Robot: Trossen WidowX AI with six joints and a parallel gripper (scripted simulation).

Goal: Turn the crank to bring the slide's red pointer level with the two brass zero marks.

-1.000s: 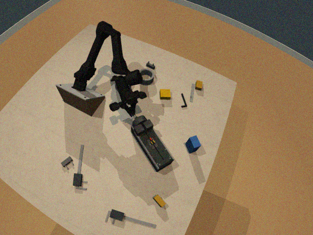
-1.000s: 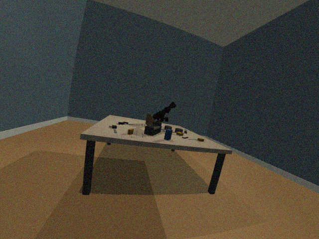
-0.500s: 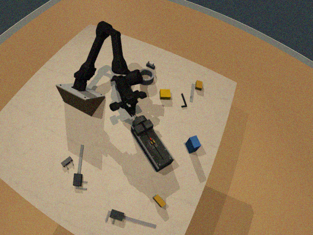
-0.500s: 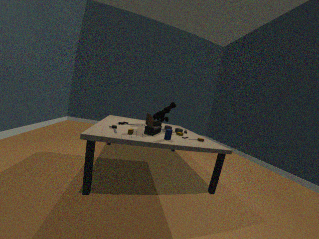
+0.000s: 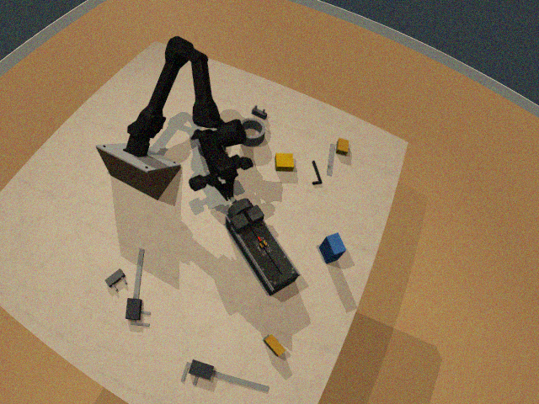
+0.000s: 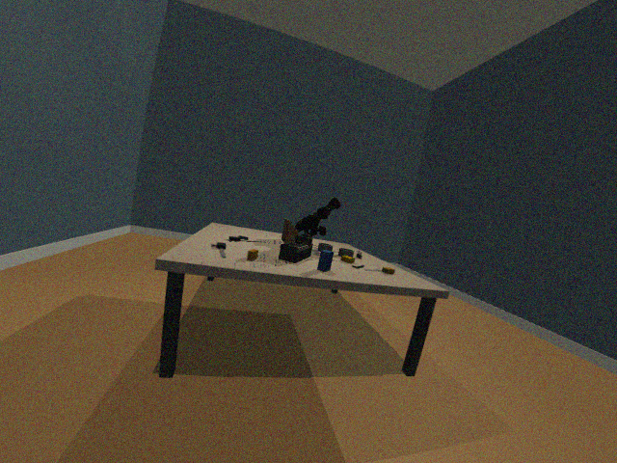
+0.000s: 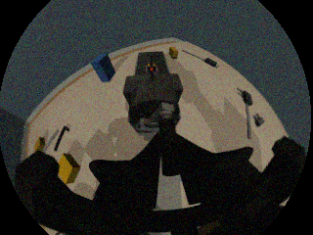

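Right now the crank handle is 2 cm above my gripper tip, 1 cm to the left of it and 1 cm behind it. From my gripper tip the other things lie so: yellow block (26 cm to the left, 9 cm ahead, 8 cm below); then red pointer (13 cm ahead, 8 cm to the right, 1 cm below); then blue cube (34 cm ahead, 5 cm below).
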